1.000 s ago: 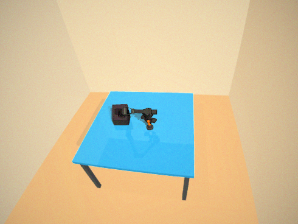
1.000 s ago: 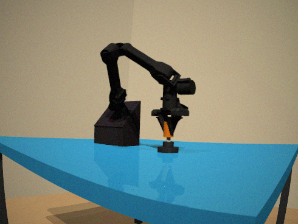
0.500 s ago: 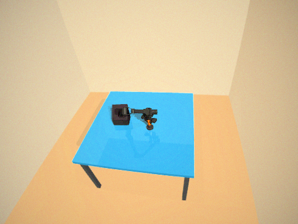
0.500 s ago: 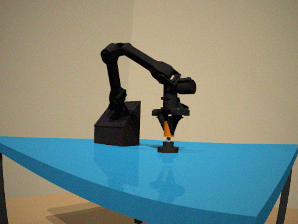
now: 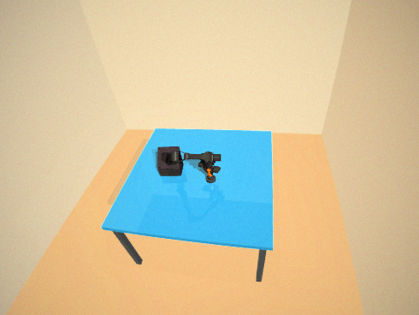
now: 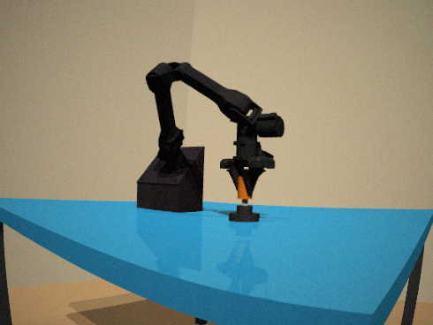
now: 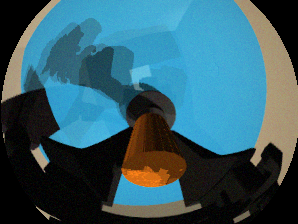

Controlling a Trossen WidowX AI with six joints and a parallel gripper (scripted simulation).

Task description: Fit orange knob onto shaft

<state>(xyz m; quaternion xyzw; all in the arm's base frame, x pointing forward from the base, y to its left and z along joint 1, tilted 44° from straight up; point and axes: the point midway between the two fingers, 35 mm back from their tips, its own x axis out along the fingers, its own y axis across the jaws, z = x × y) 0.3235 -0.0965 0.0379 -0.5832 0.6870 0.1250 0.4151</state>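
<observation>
Right now my gripper tip is 30 mm below the orange knob. Round my gripper tip: round pedestal: 40 mm below.
</observation>
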